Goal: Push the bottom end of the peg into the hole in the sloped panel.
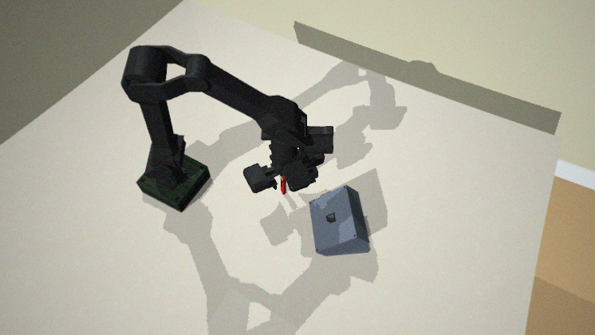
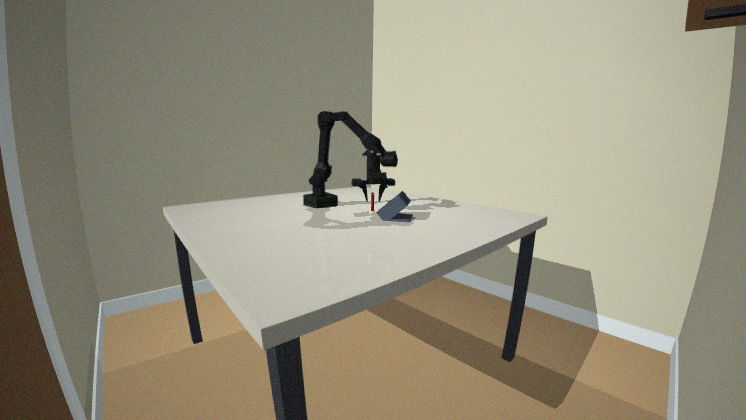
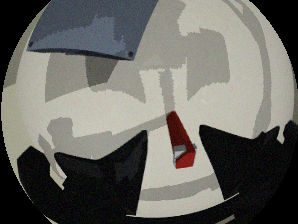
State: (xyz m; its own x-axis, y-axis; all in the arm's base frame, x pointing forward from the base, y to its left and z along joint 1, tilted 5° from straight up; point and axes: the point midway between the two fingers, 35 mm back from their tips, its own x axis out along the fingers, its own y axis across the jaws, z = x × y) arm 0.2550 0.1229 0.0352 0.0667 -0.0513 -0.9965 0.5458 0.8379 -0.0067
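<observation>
My gripper tip is now 20 mm below the red peg. From my gripper tip the other things lie so: sloped panel (160 mm ahead, 30 mm to the right, 10 mm above).
</observation>
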